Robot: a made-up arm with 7 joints. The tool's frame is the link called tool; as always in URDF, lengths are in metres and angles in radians. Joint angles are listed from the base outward. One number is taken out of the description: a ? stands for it. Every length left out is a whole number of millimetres.
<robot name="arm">
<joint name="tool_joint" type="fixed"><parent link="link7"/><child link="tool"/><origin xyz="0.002 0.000 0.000" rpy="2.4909 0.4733 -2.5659"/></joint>
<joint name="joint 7" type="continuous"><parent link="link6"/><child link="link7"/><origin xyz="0.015 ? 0.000" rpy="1.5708 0.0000 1.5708"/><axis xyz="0 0 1"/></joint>
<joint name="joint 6" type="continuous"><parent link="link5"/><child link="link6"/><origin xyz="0.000 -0.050 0.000" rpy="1.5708 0.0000 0.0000"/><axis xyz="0 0 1"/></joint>
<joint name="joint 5" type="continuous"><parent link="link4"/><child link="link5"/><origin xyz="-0.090 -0.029 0.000" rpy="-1.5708 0.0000 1.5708"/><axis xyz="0 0 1"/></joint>
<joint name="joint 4" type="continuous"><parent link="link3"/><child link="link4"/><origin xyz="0.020 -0.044 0.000" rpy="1.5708 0.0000 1.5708"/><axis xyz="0 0 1"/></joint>
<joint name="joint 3" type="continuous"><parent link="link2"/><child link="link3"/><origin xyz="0.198 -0.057 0.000" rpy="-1.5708 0.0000 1.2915"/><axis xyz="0 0 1"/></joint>
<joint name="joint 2" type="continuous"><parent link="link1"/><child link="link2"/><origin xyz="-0.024 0.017 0.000" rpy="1.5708 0.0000 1.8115"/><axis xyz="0 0 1"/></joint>
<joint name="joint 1" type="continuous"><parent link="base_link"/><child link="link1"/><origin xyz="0.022 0.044 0.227" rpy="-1.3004 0.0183 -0.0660"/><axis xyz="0 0 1"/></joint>
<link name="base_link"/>
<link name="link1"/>
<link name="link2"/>
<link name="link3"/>
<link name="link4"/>
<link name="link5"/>
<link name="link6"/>
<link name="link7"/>
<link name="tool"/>
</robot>
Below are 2 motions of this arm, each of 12 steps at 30 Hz.
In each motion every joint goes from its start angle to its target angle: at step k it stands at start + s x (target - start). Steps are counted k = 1, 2, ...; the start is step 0. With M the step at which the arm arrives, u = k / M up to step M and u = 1 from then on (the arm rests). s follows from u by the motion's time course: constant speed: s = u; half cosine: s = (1 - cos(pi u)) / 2; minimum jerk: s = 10 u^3 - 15 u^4 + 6 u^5.
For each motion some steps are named. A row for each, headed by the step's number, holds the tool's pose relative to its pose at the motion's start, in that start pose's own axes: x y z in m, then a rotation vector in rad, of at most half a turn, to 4 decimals.
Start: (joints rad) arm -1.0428 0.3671 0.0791 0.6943 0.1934 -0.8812 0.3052
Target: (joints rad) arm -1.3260 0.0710 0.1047 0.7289 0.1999 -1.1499 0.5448
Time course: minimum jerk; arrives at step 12
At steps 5, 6, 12:
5: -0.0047 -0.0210 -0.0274 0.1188 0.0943 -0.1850
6: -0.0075 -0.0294 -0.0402 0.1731 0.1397 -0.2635
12: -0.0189 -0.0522 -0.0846 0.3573 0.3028 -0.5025

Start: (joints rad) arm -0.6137 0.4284 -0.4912 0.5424 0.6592 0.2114 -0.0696
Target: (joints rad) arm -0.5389 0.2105 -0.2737 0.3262 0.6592 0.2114 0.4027
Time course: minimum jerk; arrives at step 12
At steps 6, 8, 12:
6: -0.0021 0.0113 -0.0126 0.0202 0.2475 -0.2568
8: -0.0014 0.0176 -0.0178 0.0222 0.4111 -0.3863
12: -0.0001 0.0219 -0.0208 0.0179 0.5373 -0.4704

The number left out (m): 0.056
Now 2 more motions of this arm.
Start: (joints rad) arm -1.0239 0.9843 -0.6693 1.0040 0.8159 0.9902 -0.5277
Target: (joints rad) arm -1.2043 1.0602 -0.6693 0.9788 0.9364 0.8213 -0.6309
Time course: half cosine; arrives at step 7
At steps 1, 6, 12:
1: -0.0006 0.0021 0.0024 0.0028 0.0003 -0.0075
6: -0.0057 0.0366 0.0471 0.0354 0.0058 -0.1318
12: -0.0058 0.0383 0.0497 0.0362 0.0061 -0.1379

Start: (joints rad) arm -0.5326 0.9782 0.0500 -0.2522 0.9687 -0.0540 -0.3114
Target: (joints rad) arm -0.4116 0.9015 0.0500 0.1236 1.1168 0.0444 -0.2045
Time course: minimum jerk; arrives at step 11
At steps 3, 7, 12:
3: 0.0045 -0.0070 -0.0051 0.0048 0.0032 0.0577
7: 0.0323 -0.0356 -0.0330 0.0197 -0.0120 0.3296
12: 0.0468 -0.0445 -0.0461 0.0231 -0.0335 0.4403

